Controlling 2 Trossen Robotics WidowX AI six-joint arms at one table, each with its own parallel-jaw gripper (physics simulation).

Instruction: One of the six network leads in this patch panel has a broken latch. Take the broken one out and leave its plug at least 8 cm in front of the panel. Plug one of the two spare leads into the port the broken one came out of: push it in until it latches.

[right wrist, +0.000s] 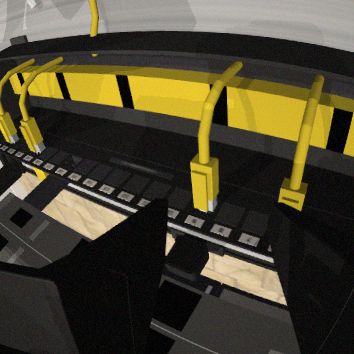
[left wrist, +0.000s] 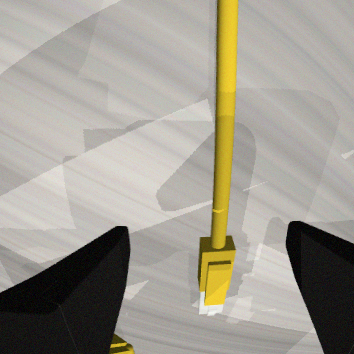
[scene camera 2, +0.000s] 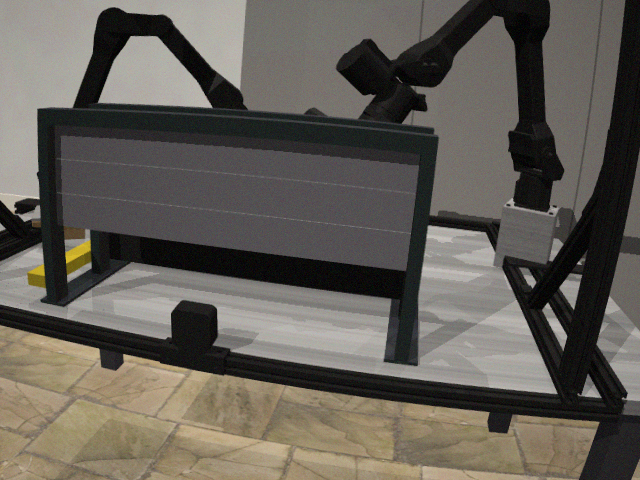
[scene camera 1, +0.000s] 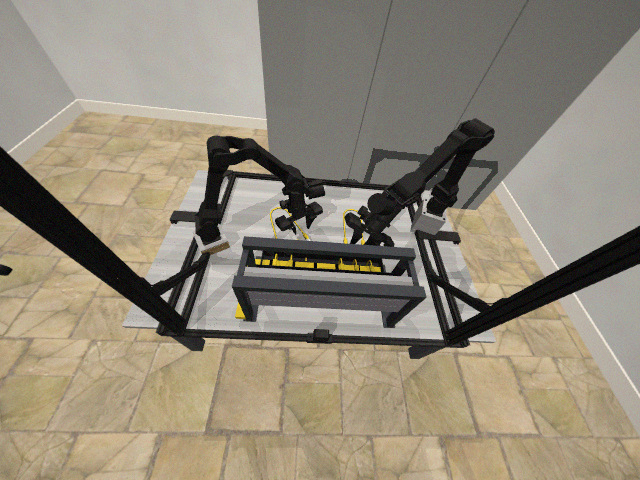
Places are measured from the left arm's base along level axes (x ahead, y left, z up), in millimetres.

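Where they show: left gripper, fingertip midpoint: (left wrist: 209,236) (scene camera 1: 301,231); right gripper, fingertip midpoint: (right wrist: 219,212); left arm's base, origin of the base link: (scene camera 1: 210,236); right arm's base, origin of the base link: (scene camera 2: 532,206) (scene camera 1: 434,209).
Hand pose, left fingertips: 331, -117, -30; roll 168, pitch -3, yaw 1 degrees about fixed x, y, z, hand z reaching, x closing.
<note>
Things, the pixels of their centre, and the offset from my left fingertips, as dx, dy, dz. "pt": a spot on its surface instead.
- patch panel, body centre: (right wrist: 103,244) (scene camera 2: 241,208) (scene camera 1: 325,272) -64, -259, +118
- loose yellow plug, surface spot: (left wrist: 217,272) pt +5, -21, -1
- yellow piece, surface spot: (left wrist: 120,345) pt -38, -57, +14
- yellow band, surface spot: (right wrist: 165,95) pt -14, -202, +27
The patch panel (scene camera 1: 328,249) (scene camera 2: 237,180) stands across the table. In the right wrist view, yellow leads with plugs (right wrist: 31,134) (right wrist: 204,184) (right wrist: 293,194) sit along its numbered port strip (right wrist: 90,183). My left gripper (scene camera 1: 298,223) (left wrist: 209,236) is open above the table behind the panel. A loose yellow plug (left wrist: 217,272), its latch tab facing up, lies between and below the open fingers, untouched. My right gripper (scene camera 1: 368,238) (right wrist: 219,212) is partly open at the panel; nothing is held, and its right finger hides part of the rightmost plug. Which latch is broken cannot be told.
Yellow cable loops (scene camera 1: 271,217) (scene camera 1: 344,224) show behind the panel. Part of another yellow piece (left wrist: 120,345) shows at the lower left of the left wrist view. A yellow bar (scene camera 2: 62,266) lies by the panel's left leg. A yellow band (right wrist: 165,95) runs behind the plugs.
</note>
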